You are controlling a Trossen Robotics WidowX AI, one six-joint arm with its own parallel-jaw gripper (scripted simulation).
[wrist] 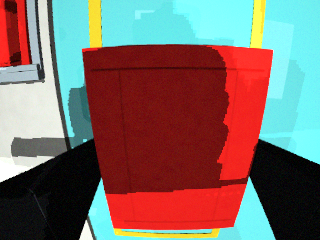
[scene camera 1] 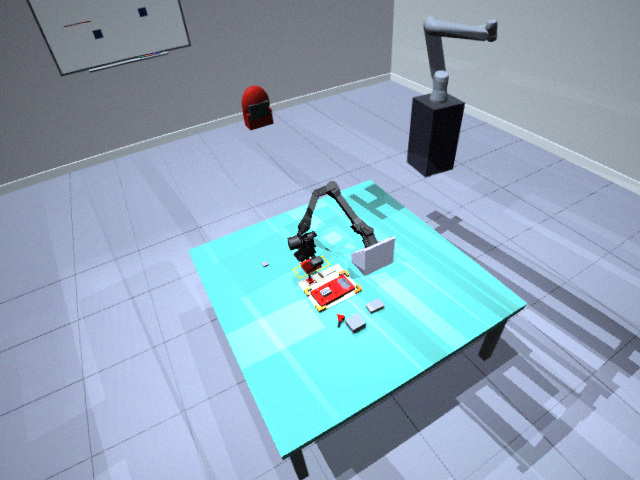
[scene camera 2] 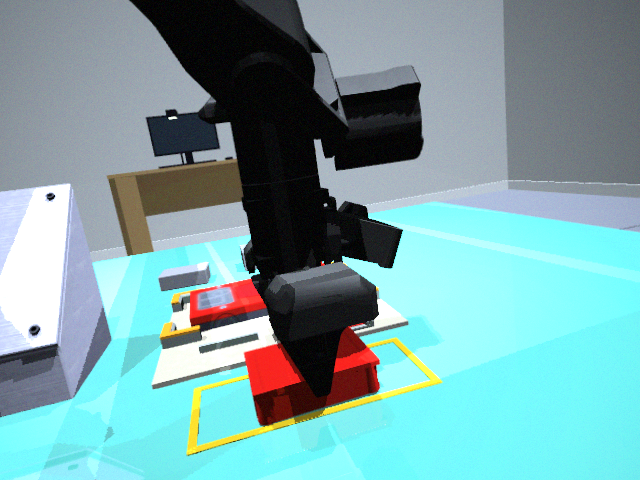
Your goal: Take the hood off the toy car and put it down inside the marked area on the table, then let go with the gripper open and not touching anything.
Labels:
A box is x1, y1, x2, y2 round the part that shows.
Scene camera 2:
my gripper: [241, 174, 402, 396]
red hood: [244, 327, 379, 424], held by my gripper

